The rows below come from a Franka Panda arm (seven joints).
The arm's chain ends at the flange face. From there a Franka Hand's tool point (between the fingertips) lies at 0.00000 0.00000 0.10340 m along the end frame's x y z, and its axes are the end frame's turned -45 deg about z.
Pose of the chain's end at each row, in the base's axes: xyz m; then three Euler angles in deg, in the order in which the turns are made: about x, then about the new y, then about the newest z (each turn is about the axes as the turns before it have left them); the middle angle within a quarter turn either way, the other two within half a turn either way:
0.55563 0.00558 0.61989 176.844 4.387 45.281
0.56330 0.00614 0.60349 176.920 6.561 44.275
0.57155 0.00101 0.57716 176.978 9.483 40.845
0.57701 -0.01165 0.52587 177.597 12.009 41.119
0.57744 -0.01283 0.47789 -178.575 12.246 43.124
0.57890 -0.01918 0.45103 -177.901 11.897 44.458
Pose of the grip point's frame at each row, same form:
0.56354 -0.00010 0.51695 176.844 4.387 0.281
0.57511 0.00062 0.50092 176.920 6.561 -0.725
0.58859 -0.00437 0.47531 176.978 9.483 -4.155
0.59852 -0.01589 0.42482 177.597 12.009 -3.881
0.59937 -0.01032 0.37687 -178.575 12.246 -1.876
0.60022 -0.01547 0.34992 -177.901 11.897 -0.542

